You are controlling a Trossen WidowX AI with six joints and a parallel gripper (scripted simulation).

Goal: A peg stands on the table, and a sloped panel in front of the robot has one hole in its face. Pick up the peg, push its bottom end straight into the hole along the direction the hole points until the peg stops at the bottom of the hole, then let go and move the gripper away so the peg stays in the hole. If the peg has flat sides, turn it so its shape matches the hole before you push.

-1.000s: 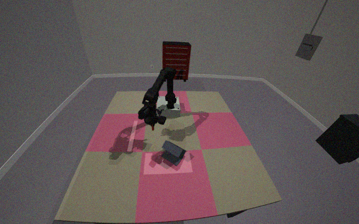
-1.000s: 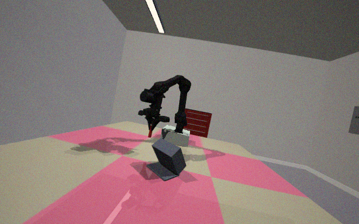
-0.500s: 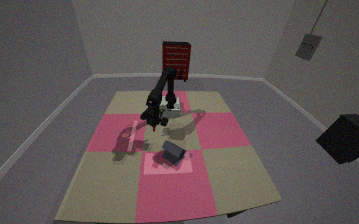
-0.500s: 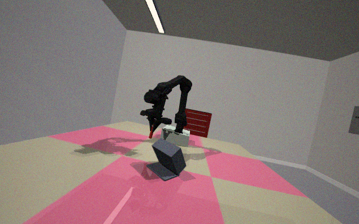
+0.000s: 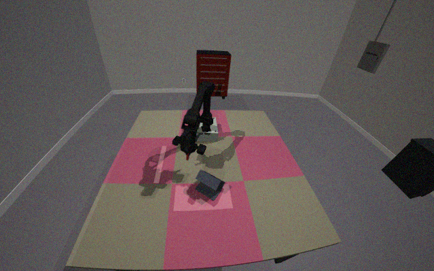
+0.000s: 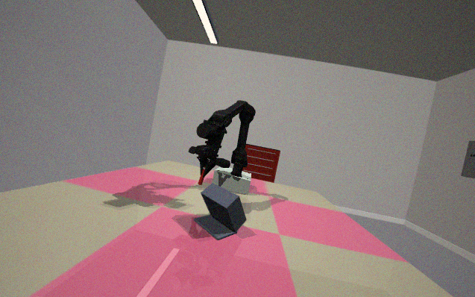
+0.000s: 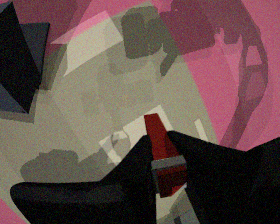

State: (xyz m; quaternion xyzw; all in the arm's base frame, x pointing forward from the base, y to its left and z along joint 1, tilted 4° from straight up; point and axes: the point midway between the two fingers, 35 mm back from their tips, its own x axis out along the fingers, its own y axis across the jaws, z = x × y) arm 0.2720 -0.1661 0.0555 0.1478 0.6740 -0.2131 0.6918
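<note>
My gripper tip is now 17 cm short of the dark grey sloped panel, 10 cm to the right of it and 5 cm above it. From my gripper tip the other things lie so: red peg 2 cm above.
</note>
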